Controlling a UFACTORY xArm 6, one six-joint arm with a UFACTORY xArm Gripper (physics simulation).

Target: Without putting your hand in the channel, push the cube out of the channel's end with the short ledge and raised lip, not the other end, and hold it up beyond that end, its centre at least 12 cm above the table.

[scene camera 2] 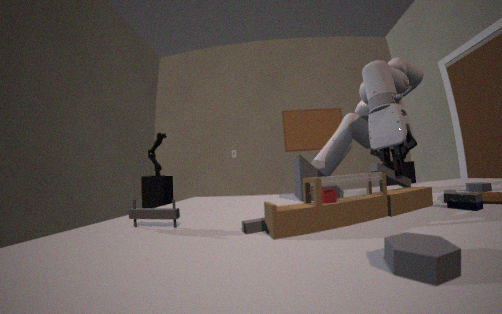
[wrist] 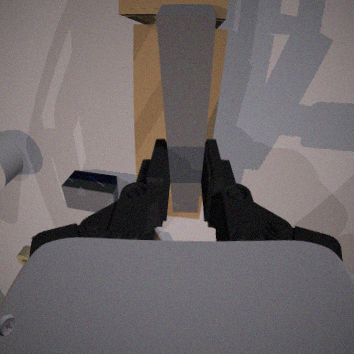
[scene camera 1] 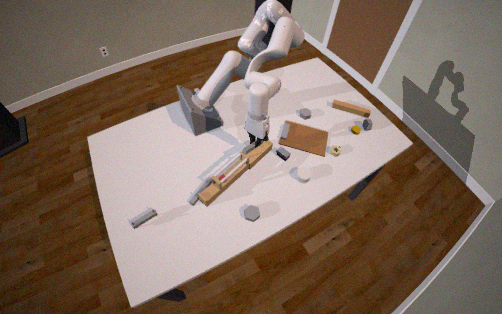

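A wooden channel lies on the table, with a clear cover between two wooden arches. The red cube sits inside, near the arch at the end with the short ledge and raised lip. My gripper is shut on a grey bar, above the longer ledge at the opposite end. The bar slants, its far end higher and close to the near arch, overlapping it in the wrist view. The cube does not show in the wrist view.
A grey block lies beside the lipped end. A grey bracket stands beyond it. A grey hexagonal block, a dark block, a white cylinder and a brown board are nearby.
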